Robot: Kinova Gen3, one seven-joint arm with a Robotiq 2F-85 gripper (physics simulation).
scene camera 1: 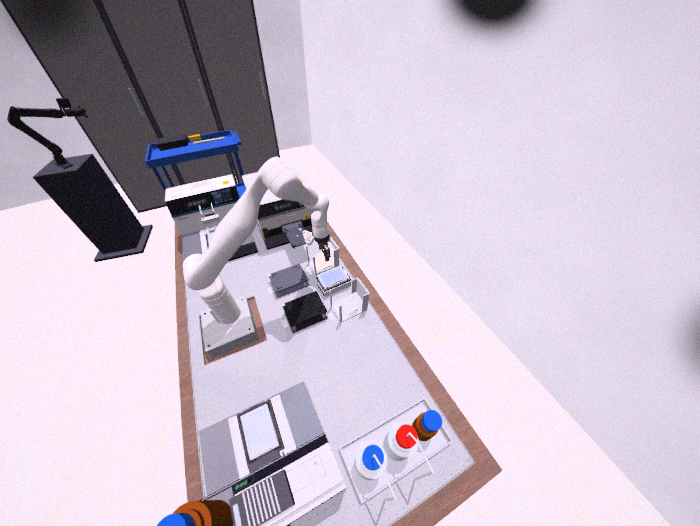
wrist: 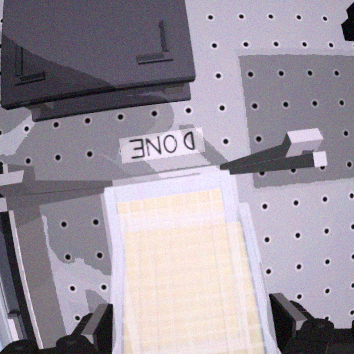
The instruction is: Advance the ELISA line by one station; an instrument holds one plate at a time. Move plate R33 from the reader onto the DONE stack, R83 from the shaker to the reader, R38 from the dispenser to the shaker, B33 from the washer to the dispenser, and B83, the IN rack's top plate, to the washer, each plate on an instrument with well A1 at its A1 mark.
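Seen in the pictures: gripper, fingertip midpoint: [scene camera 1: 324, 255] [wrist: 190, 317]; arm's base, origin of the base link: [scene camera 1: 229, 314].
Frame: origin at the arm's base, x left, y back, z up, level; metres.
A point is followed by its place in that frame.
My gripper [scene camera 1: 327, 258] @(x 0.229, y -0.463, z 0.006 m) [wrist: 190, 317] @(x 0.229, y -0.463, z 0.006 m) is shut on a yellow plate with a clear rim, at the DONE rack [scene camera 1: 337, 252] @(x 0.190, y -0.523, z 0.045 m) [wrist: 305, 141] @(x 0.250, y -0.379, z 0.071 m). In the wrist view two yellow layers overlap between the fingers, their edges slightly askew; which layer is held and any gap between them are unclear. The DONE label [wrist: 162, 145] @(x 0.205, y -0.368, z -0.055 m) lies beyond their far edge. A blue plate [scene camera 1: 333, 278] @(x 0.068, y -0.469, z 0.003 m) sits in a dark nest beside the DONE rack. A further rack [scene camera 1: 365, 287] @(x -0.073, y -0.576, z 0.070 m) stands past it. A pale plate [scene camera 1: 260, 430] @(x -0.471, y -0.100, z 0.021 m) sits on the near instrument. Plate names and A1 corners are not readable.
A grey block [scene camera 1: 289, 279] @(x 0.131, y -0.269, z -0.010 m) [wrist: 97, 50] @(x 0.164, y -0.319, z -0.010 m) and a black block [scene camera 1: 305, 311] @(x -0.075, y -0.311, z 0.003 m) stand on the arm's side of the racks. A dark tray [scene camera 1: 295, 236] @(x 0.360, y -0.341, z 0.053 m) projects from a back instrument. A bottle tray [scene camera 1: 348, 472] @(x -0.643, y -0.330, z -0.057 m) stands at the near right. The rack's uprights stand close around the plates.
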